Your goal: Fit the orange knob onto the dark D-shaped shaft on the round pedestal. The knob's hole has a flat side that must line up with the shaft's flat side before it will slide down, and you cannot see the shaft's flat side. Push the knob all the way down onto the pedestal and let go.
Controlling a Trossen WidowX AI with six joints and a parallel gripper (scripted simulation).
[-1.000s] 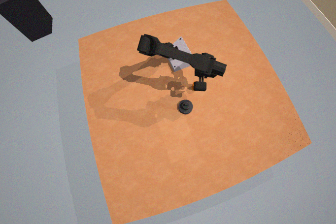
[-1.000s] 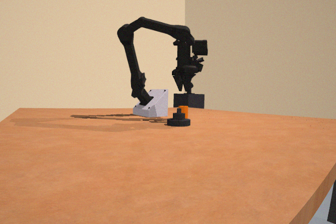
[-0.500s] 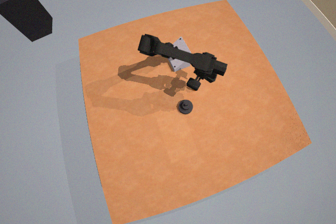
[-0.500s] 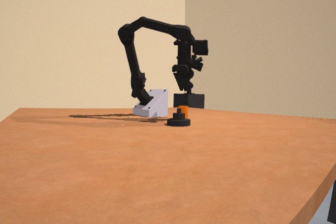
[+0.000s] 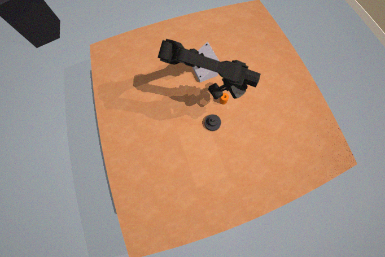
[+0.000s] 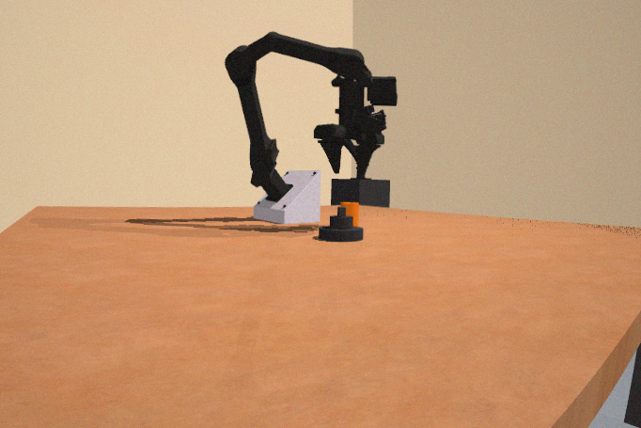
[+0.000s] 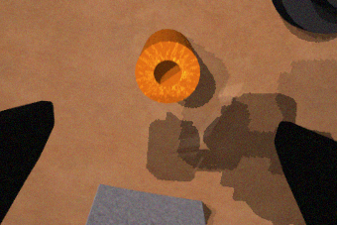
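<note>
My gripper tip is now 90 mm above the orange knob. The rest, counted from my gripper tip: dark round pedestal 90 mm ahead, 100 mm to the right, 90 mm below.
</note>
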